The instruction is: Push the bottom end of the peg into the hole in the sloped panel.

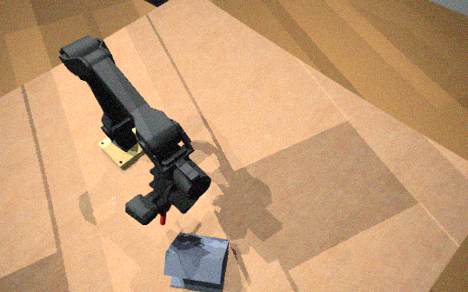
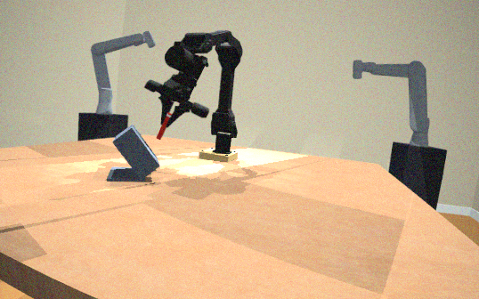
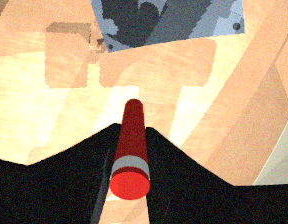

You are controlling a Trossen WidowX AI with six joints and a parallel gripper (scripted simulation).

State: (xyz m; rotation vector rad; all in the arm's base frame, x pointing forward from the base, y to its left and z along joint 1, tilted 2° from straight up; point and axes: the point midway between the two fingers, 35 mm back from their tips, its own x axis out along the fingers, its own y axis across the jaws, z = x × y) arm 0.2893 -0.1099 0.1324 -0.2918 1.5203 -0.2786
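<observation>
The sloped panel is 12 cm ahead of my gripper tip, 2 cm to the right of it and 6 cm below it. The rest, counted from my gripper tip: peg (1 cm to the left, 2 cm above); panel foot (13 cm ahead, 4 cm to the right, 12 cm below).
</observation>
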